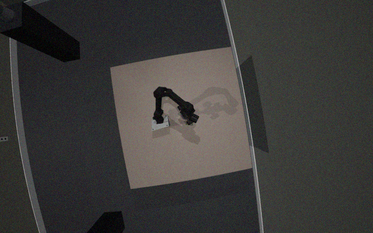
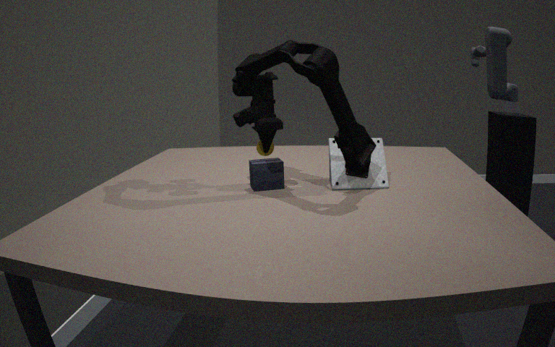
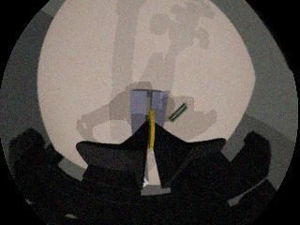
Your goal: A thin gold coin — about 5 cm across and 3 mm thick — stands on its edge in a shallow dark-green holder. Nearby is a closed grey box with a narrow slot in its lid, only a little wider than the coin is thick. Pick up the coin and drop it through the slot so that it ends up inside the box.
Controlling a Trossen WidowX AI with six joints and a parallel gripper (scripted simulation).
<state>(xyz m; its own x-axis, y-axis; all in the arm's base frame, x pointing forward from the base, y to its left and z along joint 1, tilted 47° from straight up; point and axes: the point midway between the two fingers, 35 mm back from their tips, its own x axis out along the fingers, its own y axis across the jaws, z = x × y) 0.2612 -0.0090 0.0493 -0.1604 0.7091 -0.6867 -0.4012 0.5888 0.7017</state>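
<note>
Right now the coin is 1 cm above my gripper tip.
</note>
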